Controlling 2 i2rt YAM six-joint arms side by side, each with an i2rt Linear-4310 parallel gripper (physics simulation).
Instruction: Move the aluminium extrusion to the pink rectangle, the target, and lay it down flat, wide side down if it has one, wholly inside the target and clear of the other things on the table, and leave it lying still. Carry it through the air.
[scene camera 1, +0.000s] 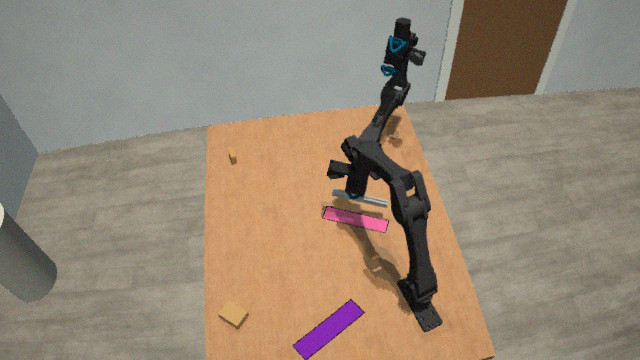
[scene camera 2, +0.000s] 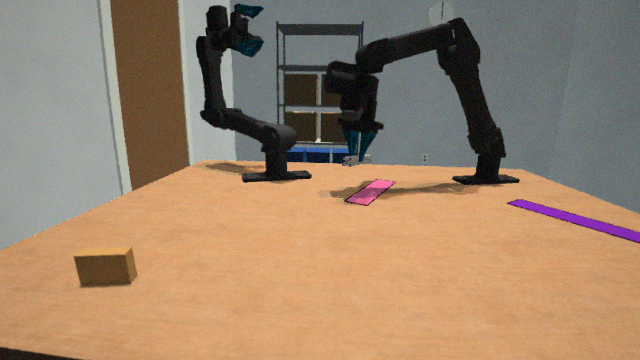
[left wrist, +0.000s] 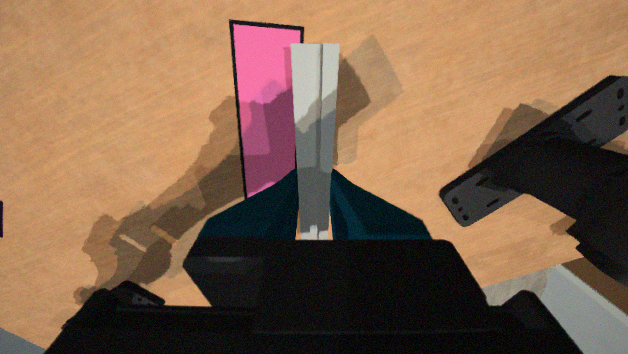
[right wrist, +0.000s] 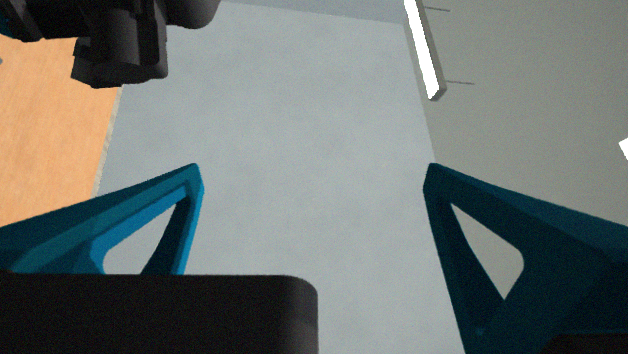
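Pixels of known places: left gripper, fingertip midpoint: (scene camera 1: 352, 196) (scene camera 2: 355, 161) (left wrist: 314, 176); right gripper, fingertip midpoint: (scene camera 1: 388, 64) (scene camera 2: 262, 24) (right wrist: 313, 176); left arm's base at its link origin: (scene camera 1: 419, 303) (scene camera 2: 485, 180); right arm's base at its link origin: (scene camera 2: 276, 177) (left wrist: 526, 159).
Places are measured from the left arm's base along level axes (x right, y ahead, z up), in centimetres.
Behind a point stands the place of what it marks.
Observation:
The aluminium extrusion (scene camera 1: 375, 201) @[y -2.0, x 38.2, z 7.9 cm] (scene camera 2: 349, 161) @[y 9.8, x 46.9, z 8.7 cm] (left wrist: 315, 110) @[y 7.9, x 46.1, z 8.8 cm] is a silver grooved bar, held level in the air. My left gripper (scene camera 1: 355, 196) @[y 4.3, x 43.6, z 7.6 cm] (scene camera 2: 359, 159) @[y 4.3, x 43.6, z 7.6 cm] (left wrist: 314, 176) @[y 4.3, x 43.6, z 7.6 cm] is shut on it near its middle. The pink rectangle (scene camera 1: 356, 219) @[y 4.8, x 38.7, z 0.1 cm] (scene camera 2: 370, 192) @[y 6.8, x 40.1, z 0.1 cm] (left wrist: 265, 65) @[y 12.0, x 44.4, z 0.1 cm] lies flat on the table, below the bar and a little to one side of it in the left wrist view, running nearly parallel to it. The arm's shadow falls across it, and the bar hides part of its edge there. My right gripper (scene camera 1: 391, 57) @[y -19.0, x 65.6, z 43.8 cm] (scene camera 2: 256, 27) @[y -19.0, x 65.6, z 43.8 cm] (right wrist: 313, 176) @[y -19.0, x 65.6, z 43.8 cm] is open and empty, raised high.
A purple rectangle (scene camera 1: 328, 329) @[y 30.6, x 3.9, z 0.1 cm] (scene camera 2: 575, 218) @[y 31.1, x 3.4, z 0.1 cm] lies on the table (scene camera 1: 270, 240) @[y 36.4, x 42.6, z 0.0 cm] (scene camera 2: 300, 280) @[y 41.5, x 62.3, z 0.0 cm]. A tan block (scene camera 1: 233, 314) @[y 56.9, x 18.7, z 3.0 cm] stands at the lower left of scene camera 1, and a small orange block (scene camera 1: 232, 156) @[y 38.6, x 83.7, z 4.0 cm] at the upper left. A tan block (scene camera 2: 105, 266) @[y 39.3, x 85.7, z 2.5 cm] also shows in scene camera 2.

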